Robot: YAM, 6 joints.
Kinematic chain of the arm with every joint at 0, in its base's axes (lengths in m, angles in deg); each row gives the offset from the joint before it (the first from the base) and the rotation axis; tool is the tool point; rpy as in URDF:
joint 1: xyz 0 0 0.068 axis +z
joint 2: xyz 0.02 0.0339 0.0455 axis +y
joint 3: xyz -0.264 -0.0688 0 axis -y
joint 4: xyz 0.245 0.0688 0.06 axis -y
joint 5: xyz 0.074 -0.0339 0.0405 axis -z
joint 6: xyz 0.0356 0 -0.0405 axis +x
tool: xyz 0 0 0 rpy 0 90 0
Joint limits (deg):
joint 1: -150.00..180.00
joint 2: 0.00..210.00
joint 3: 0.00..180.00
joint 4: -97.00..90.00
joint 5: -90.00..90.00
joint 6: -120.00..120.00
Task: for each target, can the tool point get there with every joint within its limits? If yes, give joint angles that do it. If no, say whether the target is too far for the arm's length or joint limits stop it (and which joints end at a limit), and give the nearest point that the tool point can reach.
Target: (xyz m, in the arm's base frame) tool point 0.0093 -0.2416 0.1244
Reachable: yes | joints -82.18 92.03 40.96 -32.85 41.68 93.22
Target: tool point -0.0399 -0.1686 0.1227
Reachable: yes | joints -106.12 89.70 37.85 -62.09 -13.83 76.06
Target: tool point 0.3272 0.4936 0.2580
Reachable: yes | joints 58.82 159.22 141.57 60.53 43.36 50.75
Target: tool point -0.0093 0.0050 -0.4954
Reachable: no: joint limits stop it (at a limit: joint 2) | nearest point -0.0766 0.0412 -0.3422 | short by 0.171 m
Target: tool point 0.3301 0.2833 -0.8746
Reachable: no: too far | nearest point 0.2471 0.2121 -0.3721 | short by 0.514 m
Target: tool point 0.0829 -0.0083 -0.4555
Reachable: no: joint limits stop it (at a limit: joint 2) | nearest point 0.1200 -0.0120 -0.3569 | short by 0.105 m
